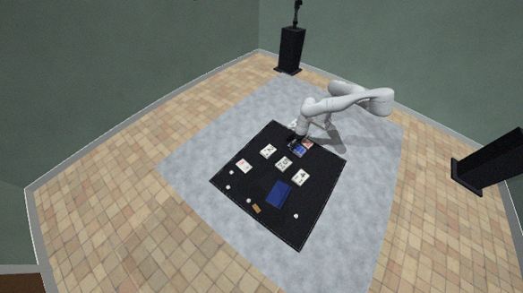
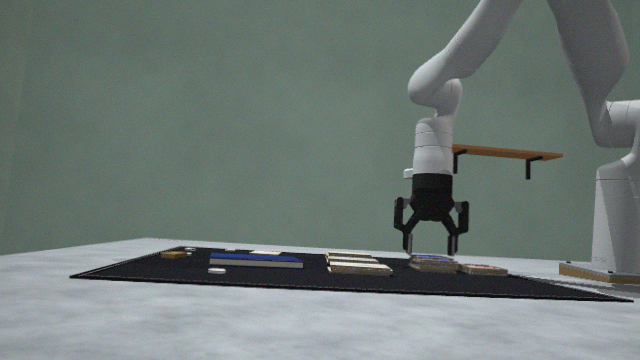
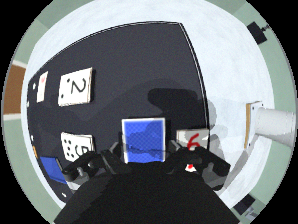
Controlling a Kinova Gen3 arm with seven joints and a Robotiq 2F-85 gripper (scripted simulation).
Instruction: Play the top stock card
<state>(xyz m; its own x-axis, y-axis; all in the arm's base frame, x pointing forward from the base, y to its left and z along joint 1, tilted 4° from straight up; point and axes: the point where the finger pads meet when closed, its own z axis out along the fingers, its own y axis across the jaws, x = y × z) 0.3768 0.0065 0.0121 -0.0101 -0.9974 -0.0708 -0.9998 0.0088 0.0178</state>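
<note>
The blue-backed card is 1 cm below my hand.
</note>
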